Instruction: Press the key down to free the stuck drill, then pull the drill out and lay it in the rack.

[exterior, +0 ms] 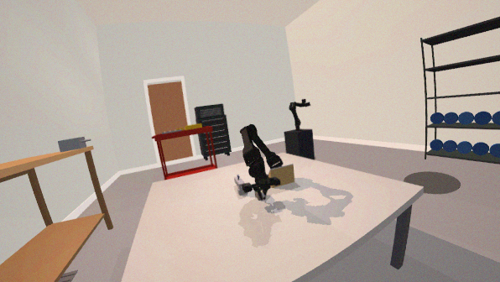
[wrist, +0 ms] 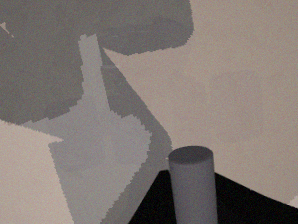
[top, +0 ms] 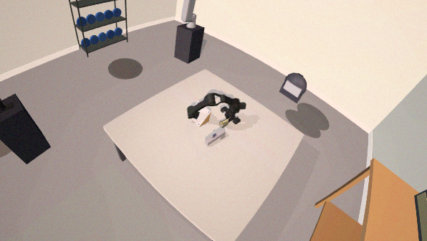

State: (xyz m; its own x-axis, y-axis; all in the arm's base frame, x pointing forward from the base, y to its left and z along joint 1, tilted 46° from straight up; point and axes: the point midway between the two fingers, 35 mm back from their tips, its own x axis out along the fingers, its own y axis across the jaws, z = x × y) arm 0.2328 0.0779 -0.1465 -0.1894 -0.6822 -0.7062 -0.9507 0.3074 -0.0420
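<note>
Right now my gripper tip is 5 cm to the left of the brown rack, 1 cm below it and 1 cm past it. The rest, counted from my gripper tip: dark blue key: 26 cm to the right, 4 cm above, 1 cm ahead; grey block: 23 cm to the right, 3 cm above, 2 cm ahead.
</note>
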